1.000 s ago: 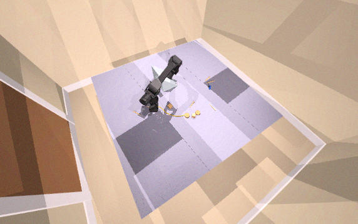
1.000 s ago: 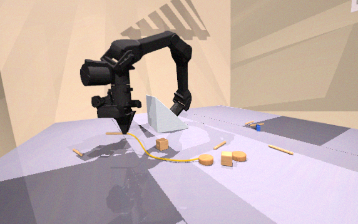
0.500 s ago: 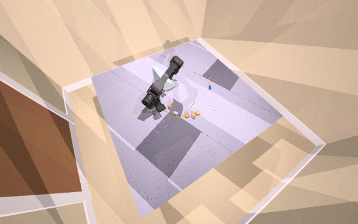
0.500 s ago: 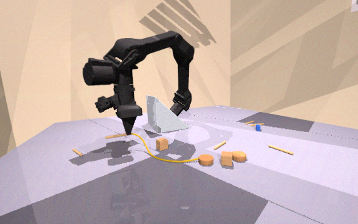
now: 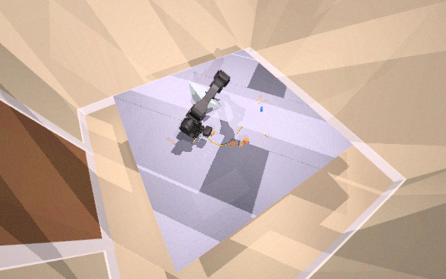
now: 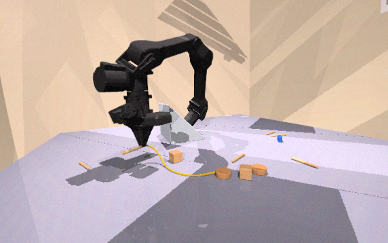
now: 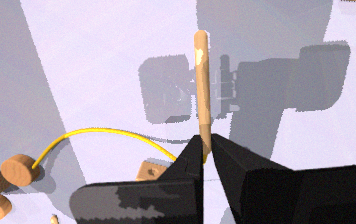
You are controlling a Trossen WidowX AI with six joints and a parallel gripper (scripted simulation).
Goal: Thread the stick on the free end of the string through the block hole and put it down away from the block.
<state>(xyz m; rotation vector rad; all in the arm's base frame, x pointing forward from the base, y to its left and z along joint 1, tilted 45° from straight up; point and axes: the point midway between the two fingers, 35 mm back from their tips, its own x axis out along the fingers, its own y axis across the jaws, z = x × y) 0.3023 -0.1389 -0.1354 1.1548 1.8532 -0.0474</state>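
The thin wooden stick is 1 cm to the right of my gripper tip and 1 cm ahead of it. From my gripper tip the other things lie so: round wooden button (19 cm to the left, 13 cm ahead, 5 cm below); plain wooden cube (24 cm to the left, 15 cm ahead, 5 cm below); disc (29 cm to the left, 14 cm ahead, 5 cm below).
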